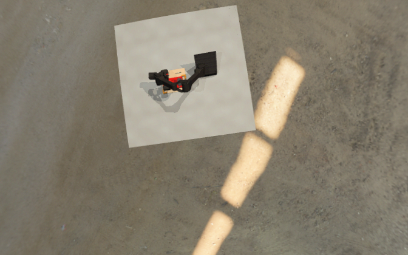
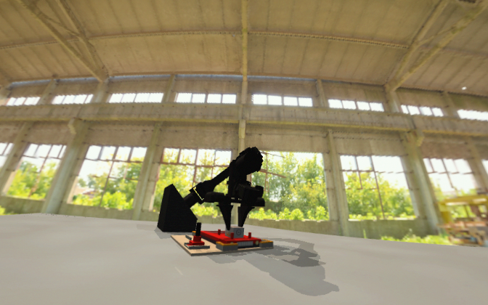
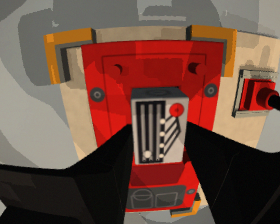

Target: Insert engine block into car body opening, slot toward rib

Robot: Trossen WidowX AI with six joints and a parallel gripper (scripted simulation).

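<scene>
Right now my gripper tip is 10 mm above the engine block. Also, from my gripper tip: black peg (110 mm to the right, 20 mm ahead, 10 mm below).
</scene>
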